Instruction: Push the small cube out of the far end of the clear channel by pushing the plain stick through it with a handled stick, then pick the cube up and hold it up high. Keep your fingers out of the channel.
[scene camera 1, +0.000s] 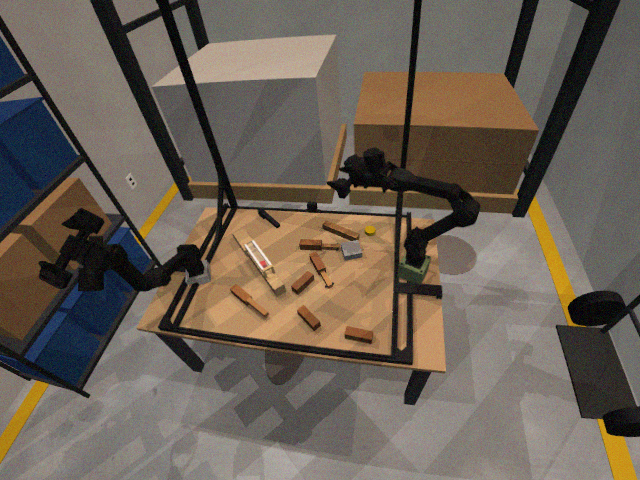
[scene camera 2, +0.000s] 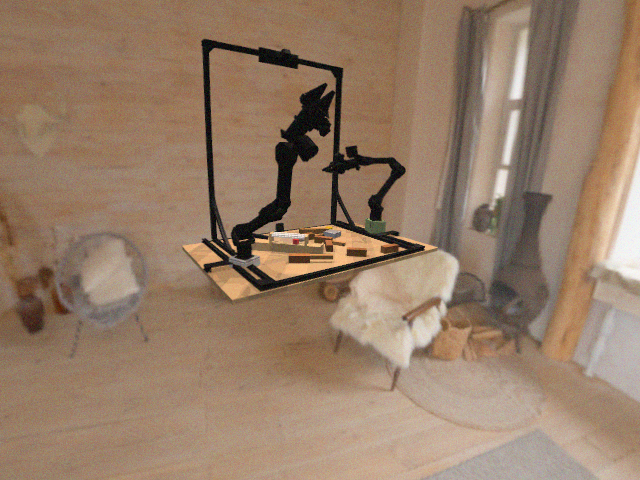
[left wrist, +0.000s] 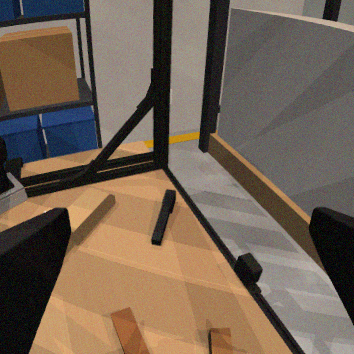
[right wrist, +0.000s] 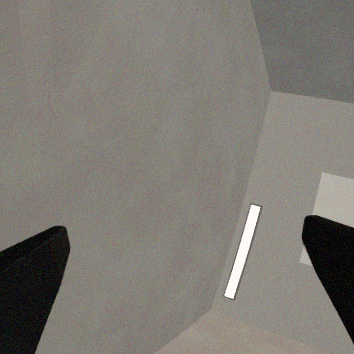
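A clear channel with white edges (scene camera 1: 251, 250) (scene camera 2: 281, 235) stands on a long tan base (scene camera 1: 277, 285) (scene camera 2: 312, 248). A small red cube (scene camera 1: 263, 263) (scene camera 2: 295, 241) shows inside, near the channel's lower end in scene camera 1. I cannot make out the plain stick. Brown sticks with thicker handles lie beside it: one at the lower left (scene camera 1: 241, 293) (scene camera 2: 298, 258), one above right (scene camera 1: 310, 244), one with a hooked tip (scene camera 1: 317, 262). My left gripper (scene camera 1: 334, 176) (scene camera 2: 325, 168) (left wrist: 193, 220) is open and empty, high over the table's far side. My right gripper (scene camera 1: 53, 243) (scene camera 2: 329, 89) (right wrist: 187, 233) is open and empty, raised high, pointing away from the table.
Brown blocks (scene camera 1: 302, 282) (scene camera 1: 308, 317) (scene camera 1: 358, 334), a long brown piece (scene camera 1: 340, 230), a grey block (scene camera 1: 351, 250) and a yellow disc (scene camera 1: 370, 230) lie on the table. A black bar (scene camera 1: 268, 218) (left wrist: 164, 217) lies near the back. A black frame (scene camera 1: 289, 348) (scene camera 2: 206, 129) borders the table.
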